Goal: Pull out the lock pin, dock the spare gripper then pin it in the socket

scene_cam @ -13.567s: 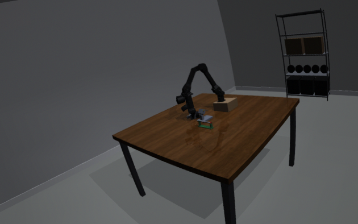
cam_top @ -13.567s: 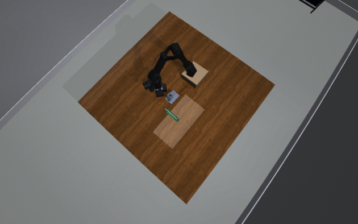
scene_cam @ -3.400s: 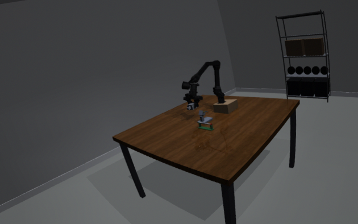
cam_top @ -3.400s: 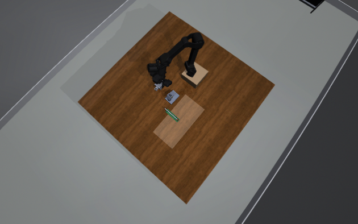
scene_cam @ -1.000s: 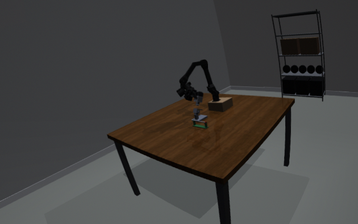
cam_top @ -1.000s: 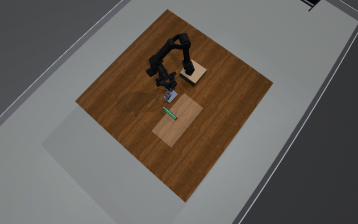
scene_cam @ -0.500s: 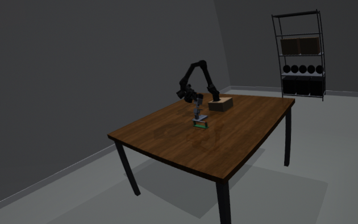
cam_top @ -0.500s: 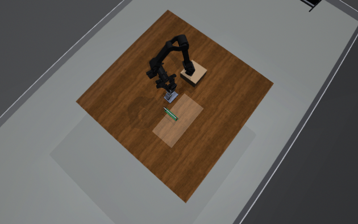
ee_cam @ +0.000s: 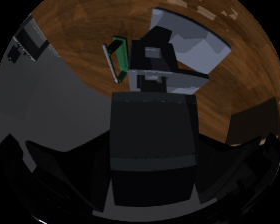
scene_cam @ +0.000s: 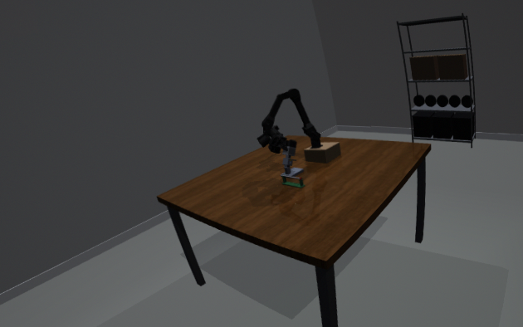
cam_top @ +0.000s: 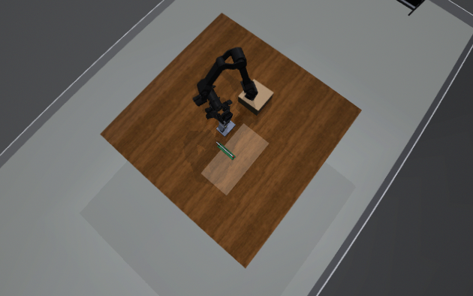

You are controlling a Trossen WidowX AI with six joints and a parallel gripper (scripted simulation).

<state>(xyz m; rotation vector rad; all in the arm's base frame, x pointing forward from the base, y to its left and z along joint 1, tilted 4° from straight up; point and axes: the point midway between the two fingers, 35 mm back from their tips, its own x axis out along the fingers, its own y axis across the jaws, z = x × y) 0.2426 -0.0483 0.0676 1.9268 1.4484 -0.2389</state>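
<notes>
Right now the green rack is 140 mm ahead of my gripper tip, 110 mm below it and 80 mm to the left of it. The rest, counted from my gripper tip: grey mount: 90 mm below, 10 mm to the right, 10 mm ahead; then spare gripper: 10 mm to the right.
</notes>
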